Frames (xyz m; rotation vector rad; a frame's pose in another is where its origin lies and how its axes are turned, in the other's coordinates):
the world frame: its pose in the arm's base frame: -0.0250 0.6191 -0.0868 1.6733 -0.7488 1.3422
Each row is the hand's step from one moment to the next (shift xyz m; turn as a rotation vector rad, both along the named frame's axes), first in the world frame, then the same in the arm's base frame.
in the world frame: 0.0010 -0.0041 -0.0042 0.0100 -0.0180 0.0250
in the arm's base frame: 0.0018 0.0057 0.0003 0.0294 -0.0132 0.0035
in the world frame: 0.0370 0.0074 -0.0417 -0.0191 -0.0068 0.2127
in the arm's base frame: -0.0165 0.0353 0.0406 0.0997 -0.1856 -0.0352
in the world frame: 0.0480 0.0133 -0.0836 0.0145 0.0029 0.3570
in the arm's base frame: -0.0382 0.0701 0.0556 0.1667 -0.3158 -0.0106
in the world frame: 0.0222 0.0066 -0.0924 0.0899 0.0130 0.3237
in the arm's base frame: -0.0430 0.0797 0.0296 0.1613 -0.2872 0.0671
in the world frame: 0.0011 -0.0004 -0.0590 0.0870 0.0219 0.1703
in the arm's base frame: -0.0268 0.0523 0.0052 0.0819 -0.1561 0.0774
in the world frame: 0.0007 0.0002 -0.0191 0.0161 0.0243 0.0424
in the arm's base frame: -0.0089 0.0168 0.0021 0.0030 -0.0479 0.0185
